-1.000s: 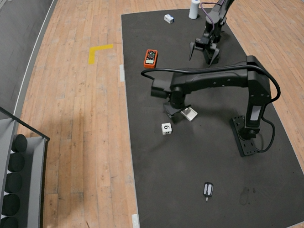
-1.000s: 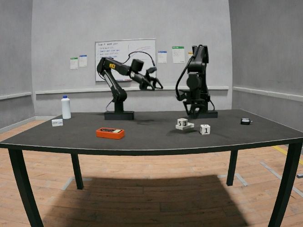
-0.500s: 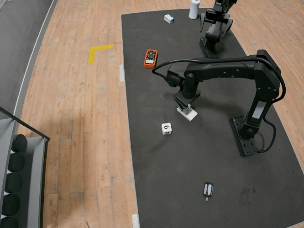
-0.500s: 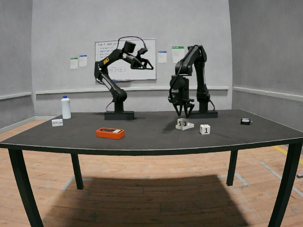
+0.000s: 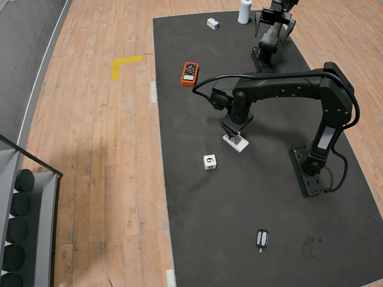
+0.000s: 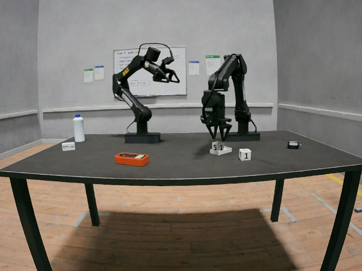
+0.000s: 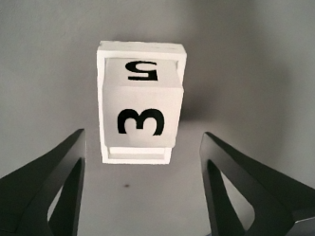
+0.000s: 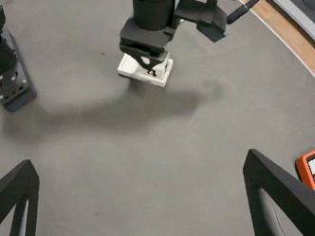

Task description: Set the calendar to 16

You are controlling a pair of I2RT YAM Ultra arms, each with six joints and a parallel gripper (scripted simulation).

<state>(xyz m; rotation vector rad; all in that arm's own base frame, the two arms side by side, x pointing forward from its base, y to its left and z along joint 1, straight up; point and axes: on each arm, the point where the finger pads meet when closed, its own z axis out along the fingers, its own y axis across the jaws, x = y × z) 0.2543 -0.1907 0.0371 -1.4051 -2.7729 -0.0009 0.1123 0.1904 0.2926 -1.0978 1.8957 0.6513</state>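
The white tray lies 6 cm below my left hand, 1 cm to the left of it and 1 cm behind it. Round my left hand: white bottle: 80 cm to the right, 27 cm behind, 1 cm above.
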